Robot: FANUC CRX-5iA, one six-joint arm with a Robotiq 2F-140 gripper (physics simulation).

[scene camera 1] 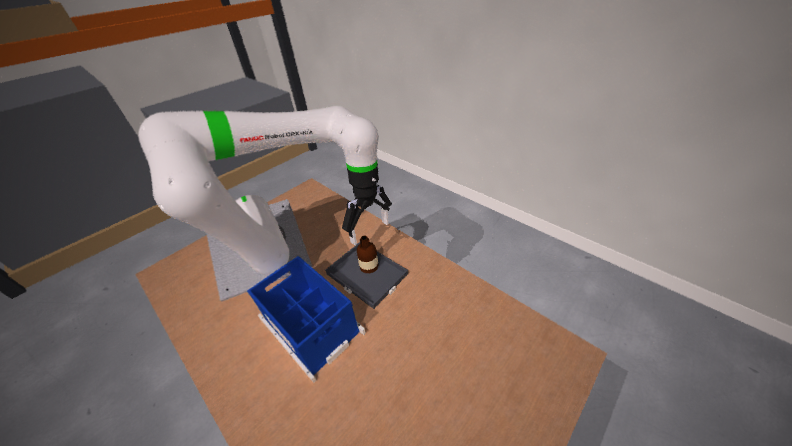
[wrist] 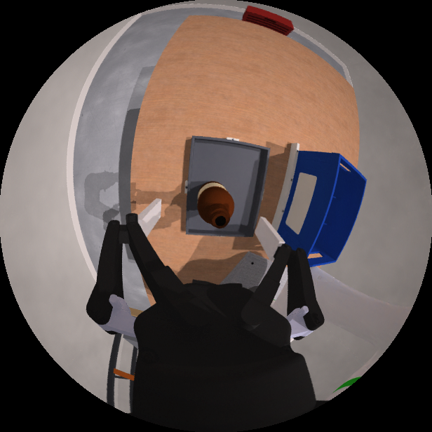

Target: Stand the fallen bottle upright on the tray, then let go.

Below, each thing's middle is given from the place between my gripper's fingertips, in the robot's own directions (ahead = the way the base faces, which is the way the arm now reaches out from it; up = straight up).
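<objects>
I can see the brown bottle (wrist: 215,205), which is 100 mm below my hand. The bottle is also 20 mm behind my hand and 20 mm to the right of it.
</objects>
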